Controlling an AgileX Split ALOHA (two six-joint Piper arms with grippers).
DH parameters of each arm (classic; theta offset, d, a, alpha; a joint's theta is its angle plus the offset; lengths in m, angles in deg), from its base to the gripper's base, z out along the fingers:
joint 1: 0 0.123 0 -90
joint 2: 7.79 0 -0.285 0
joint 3: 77.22 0 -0.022 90
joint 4: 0 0.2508 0 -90
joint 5: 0 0 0.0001 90
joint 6: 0 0.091 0 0
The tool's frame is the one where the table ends.
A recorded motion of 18 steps. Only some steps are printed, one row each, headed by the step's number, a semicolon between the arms.
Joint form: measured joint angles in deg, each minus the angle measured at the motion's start. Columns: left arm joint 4, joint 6, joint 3, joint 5, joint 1, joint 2; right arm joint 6, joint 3, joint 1, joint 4, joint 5, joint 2.
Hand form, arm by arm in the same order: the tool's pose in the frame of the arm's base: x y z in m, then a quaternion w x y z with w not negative. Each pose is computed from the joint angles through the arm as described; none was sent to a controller.
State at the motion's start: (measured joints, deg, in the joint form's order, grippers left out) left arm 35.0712 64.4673 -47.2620 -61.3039 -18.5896 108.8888; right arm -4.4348 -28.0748 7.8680 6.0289 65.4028 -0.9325
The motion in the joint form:
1: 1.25 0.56 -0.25 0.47 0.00 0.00; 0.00 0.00 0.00 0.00 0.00 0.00
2: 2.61 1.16 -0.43 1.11 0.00 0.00; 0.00 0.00 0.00 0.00 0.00 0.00
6: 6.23 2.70 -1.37 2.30 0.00 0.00; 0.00 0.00 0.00 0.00 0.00 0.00
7: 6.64 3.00 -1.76 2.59 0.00 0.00; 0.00 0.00 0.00 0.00 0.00 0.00
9: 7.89 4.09 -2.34 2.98 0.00 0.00; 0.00 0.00 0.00 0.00 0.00 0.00
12: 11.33 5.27 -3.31 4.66 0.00 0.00; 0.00 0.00 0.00 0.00 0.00 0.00
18: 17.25 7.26 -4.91 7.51 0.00 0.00; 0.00 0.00 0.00 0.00 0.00 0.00
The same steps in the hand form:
1: 0.3291 -0.1603 0.1794 0.66987 0.65599 0.27905 0.20756; -0.0111 0.0072 0.2684 0.48687 -0.09760 0.86541 0.06703
2: 0.3285 -0.1614 0.1785 0.66403 0.66610 0.26809 0.20856; -0.0111 0.0072 0.2684 0.48687 -0.09760 0.86541 0.06703
6: 0.3284 -0.1647 0.1789 0.65295 0.68797 0.23420 0.21332; -0.0111 0.0072 0.2684 0.48687 -0.09760 0.86541 0.06703
7: 0.3294 -0.1654 0.1798 0.65149 0.69030 0.22880 0.21612; -0.0111 0.0072 0.2684 0.48687 -0.09760 0.86541 0.06703
9: 0.3302 -0.1667 0.1810 0.64734 0.69747 0.21216 0.22241; -0.0111 0.0072 0.2684 0.48687 -0.09760 0.86541 0.06703
12: 0.3306 -0.1692 0.1807 0.63246 0.71783 0.18223 0.22694; -0.0111 0.0072 0.2684 0.48687 -0.09760 0.86541 0.06703
18: 0.3314 -0.1727 0.1799 0.60442 0.74987 0.12964 0.23570; -0.0111 0.0072 0.2684 0.48687 -0.09760 0.86541 0.06703

